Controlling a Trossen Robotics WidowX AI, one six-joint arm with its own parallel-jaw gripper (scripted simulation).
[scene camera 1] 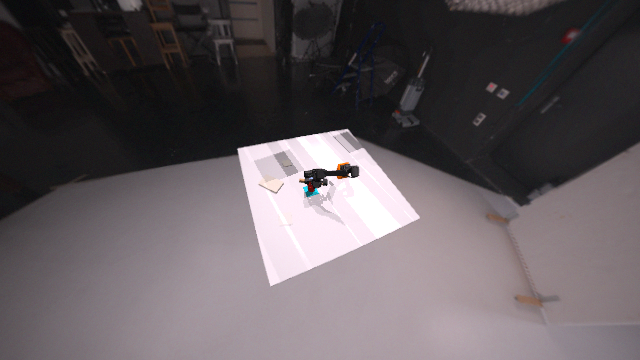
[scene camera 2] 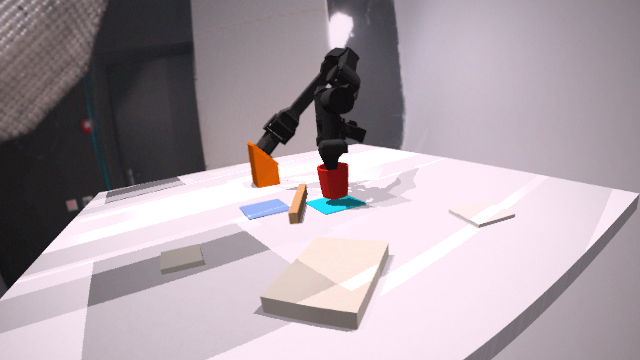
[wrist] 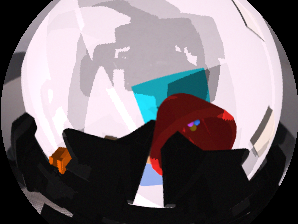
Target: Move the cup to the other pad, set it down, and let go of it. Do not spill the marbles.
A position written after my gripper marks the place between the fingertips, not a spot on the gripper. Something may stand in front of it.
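Red cup (scene camera 2: pixel 334 183), also in the wrist view (wrist: pixel 217 130). Beige slab (scene camera 2: pixel 332 281). Thin white tile (scene camera 2: pixel 480 214). Cyan pad (wrist: pixel 149 95). My gripper (scene camera 2: pixel 333 178), also in the wrist view (wrist: pixel 158 124).
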